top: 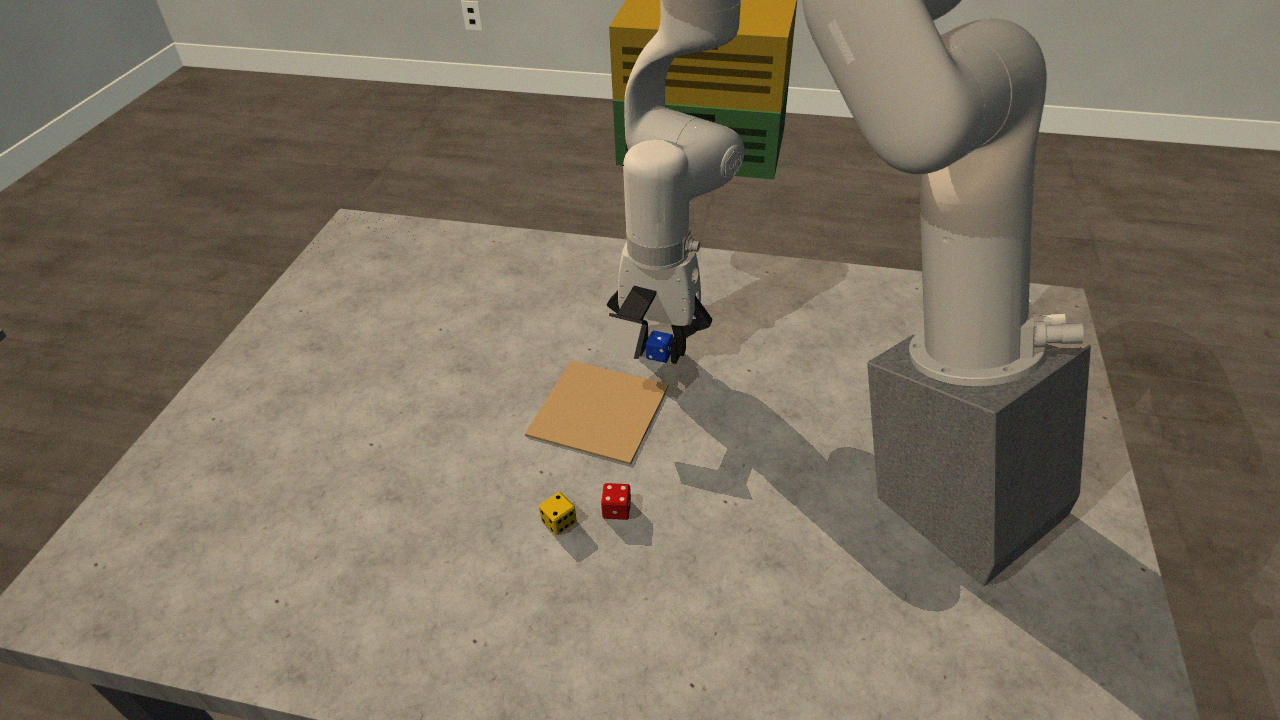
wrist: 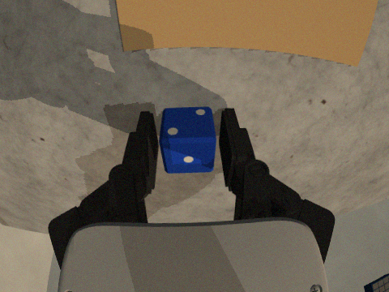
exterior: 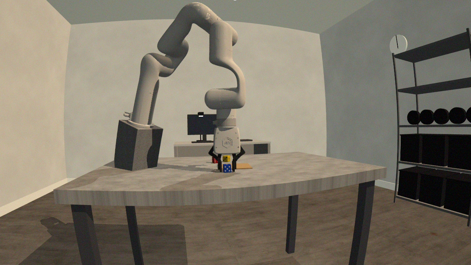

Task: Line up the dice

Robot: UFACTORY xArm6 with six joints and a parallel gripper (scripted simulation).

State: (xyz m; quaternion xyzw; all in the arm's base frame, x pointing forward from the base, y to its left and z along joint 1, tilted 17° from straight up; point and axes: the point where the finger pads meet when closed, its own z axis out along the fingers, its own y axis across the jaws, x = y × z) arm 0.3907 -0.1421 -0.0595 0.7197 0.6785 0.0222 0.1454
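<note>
My hand is 10 mm above the blue die. From my hand the other things lie so: red die (260 mm to the left, 20 mm behind, 10 mm below); yellow die (290 mm to the left, 40 mm ahead, 10 mm below); mat (120 mm to the left, 50 mm ahead, 20 mm below).
</note>
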